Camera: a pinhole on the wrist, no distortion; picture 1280 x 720 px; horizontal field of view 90.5 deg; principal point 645.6 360.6 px. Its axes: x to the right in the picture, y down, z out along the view. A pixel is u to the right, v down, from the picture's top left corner.
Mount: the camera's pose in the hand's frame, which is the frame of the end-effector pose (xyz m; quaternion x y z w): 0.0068 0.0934 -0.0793 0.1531 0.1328 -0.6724 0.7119
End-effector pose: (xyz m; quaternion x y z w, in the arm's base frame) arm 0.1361 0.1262 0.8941 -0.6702 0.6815 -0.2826 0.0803
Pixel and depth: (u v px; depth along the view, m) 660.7 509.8 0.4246
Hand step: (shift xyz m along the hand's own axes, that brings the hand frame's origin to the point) 0.0999 -0.0794 0.3104
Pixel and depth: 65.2 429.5 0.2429
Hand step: 0.0156 0.2021 0.2325
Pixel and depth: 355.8 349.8 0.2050
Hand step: -0.0058 0.0978 0.1457
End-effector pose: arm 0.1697 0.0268 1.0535 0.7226 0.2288 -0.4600 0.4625
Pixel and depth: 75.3 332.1 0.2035
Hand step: -0.0168 0.1799 0.1794
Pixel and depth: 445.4 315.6 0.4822
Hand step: -0.0446 0.0400 0.4220
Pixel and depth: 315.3 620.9 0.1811
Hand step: 0.0722 0.1116 0.1271
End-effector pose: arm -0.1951 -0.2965 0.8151 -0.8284 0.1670 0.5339 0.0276
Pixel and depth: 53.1 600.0 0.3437
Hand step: 0.1110 0.2577 0.3681
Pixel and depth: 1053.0 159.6 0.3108
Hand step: -0.0846 -0.2176 0.1233
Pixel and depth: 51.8 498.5 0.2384
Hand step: 0.0410 0.2059 0.2297
